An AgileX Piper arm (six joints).
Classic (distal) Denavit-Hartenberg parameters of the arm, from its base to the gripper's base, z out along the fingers. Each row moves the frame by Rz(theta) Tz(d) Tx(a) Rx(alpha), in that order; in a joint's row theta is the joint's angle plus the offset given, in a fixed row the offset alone. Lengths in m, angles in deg.
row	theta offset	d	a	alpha
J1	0	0.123	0	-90
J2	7.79	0	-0.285	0
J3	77.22	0	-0.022	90
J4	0	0.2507	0	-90
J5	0	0	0	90
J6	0	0.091	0	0
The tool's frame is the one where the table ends.
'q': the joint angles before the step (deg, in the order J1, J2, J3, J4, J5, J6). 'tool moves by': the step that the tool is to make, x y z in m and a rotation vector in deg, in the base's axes. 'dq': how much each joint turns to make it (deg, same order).
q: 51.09, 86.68, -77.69, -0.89, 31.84, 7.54
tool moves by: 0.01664, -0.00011, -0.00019, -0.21, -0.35, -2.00
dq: -2.03, 2.14, -2.31, -0.40, 0.11, -0.01
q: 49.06, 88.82, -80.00, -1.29, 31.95, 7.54
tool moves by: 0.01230, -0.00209, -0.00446, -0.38, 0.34, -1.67
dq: -1.68, 1.44, -0.78, 0.00, -0.15, 0.00
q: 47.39, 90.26, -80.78, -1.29, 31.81, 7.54
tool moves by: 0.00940, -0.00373, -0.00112, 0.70, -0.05, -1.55
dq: -1.53, 0.66, -0.36, 0.44, -0.85, 0.00
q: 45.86, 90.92, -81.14, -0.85, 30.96, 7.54
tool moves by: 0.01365, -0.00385, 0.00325, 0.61, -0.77, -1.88
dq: -1.89, 1.24, -1.92, -0.12, -0.30, 0.01
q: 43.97, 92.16, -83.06, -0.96, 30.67, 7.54
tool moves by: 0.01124, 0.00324, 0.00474, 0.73, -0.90, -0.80
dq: -0.80, 1.94, -3.09, -0.10, 0.00, 0.01
